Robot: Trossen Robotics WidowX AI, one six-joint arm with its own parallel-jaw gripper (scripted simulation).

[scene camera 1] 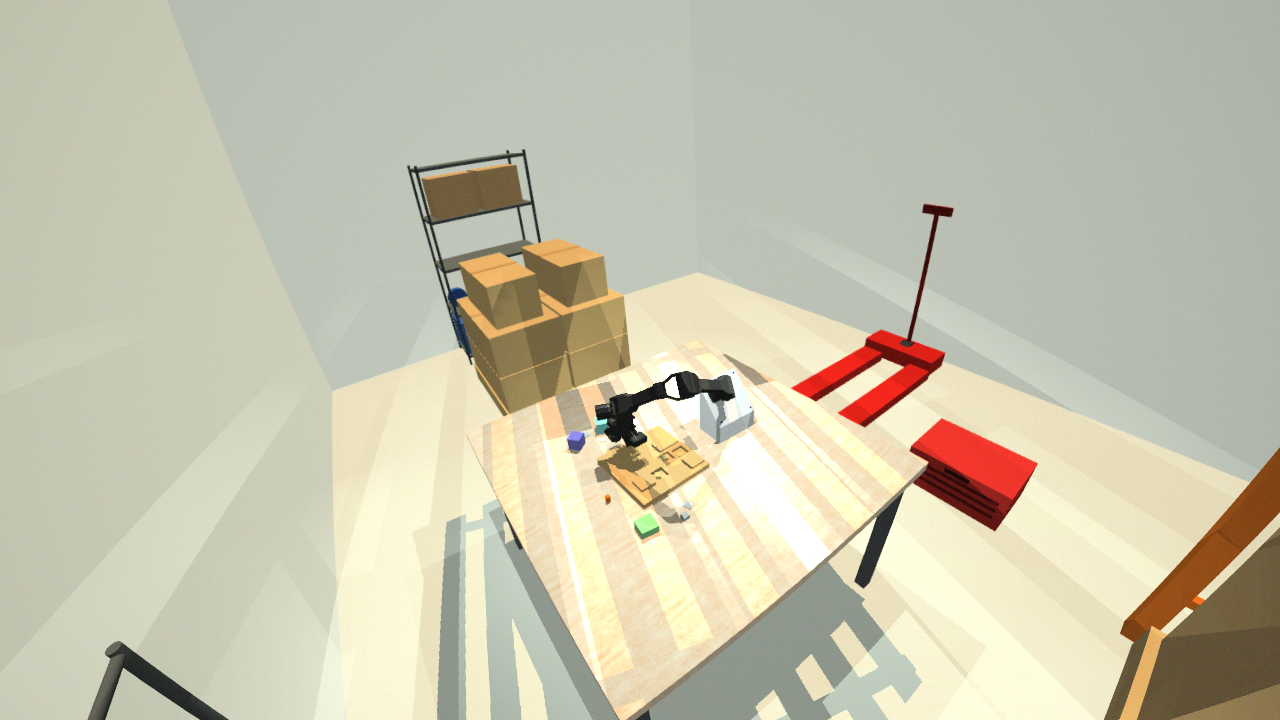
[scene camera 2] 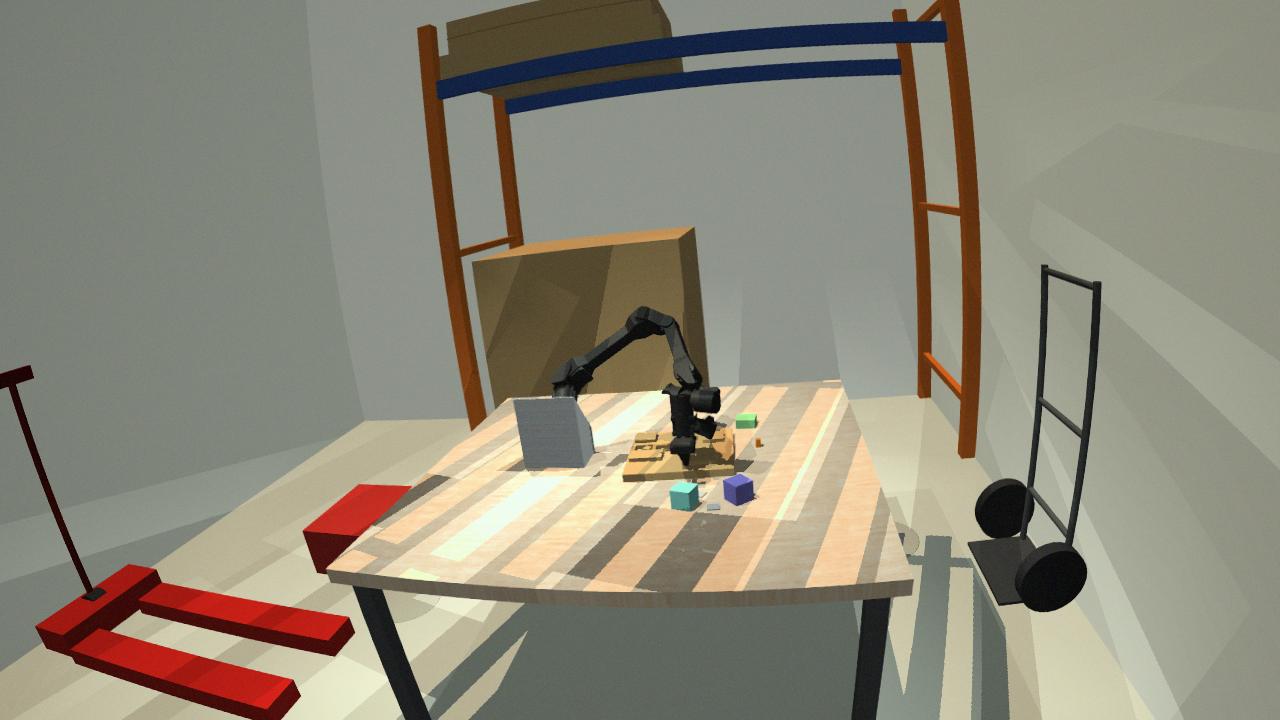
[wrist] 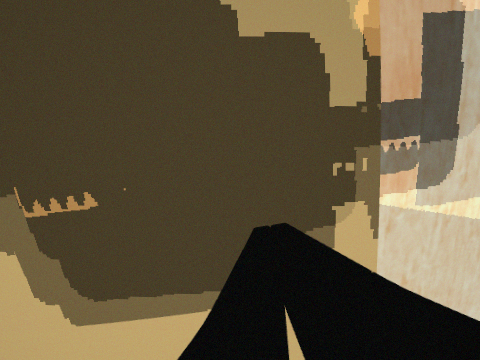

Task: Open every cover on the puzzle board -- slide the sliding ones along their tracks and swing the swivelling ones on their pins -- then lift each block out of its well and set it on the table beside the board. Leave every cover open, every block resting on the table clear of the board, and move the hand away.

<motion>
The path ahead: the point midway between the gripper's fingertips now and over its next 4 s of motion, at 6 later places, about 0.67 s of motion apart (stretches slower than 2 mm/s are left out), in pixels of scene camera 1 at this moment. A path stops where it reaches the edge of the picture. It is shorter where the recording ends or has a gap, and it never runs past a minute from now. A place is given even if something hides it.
My gripper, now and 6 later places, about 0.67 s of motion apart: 628, 447; 633, 449; 635, 451; 638, 455; 638, 459; 637, 463; 636, 465
</motion>
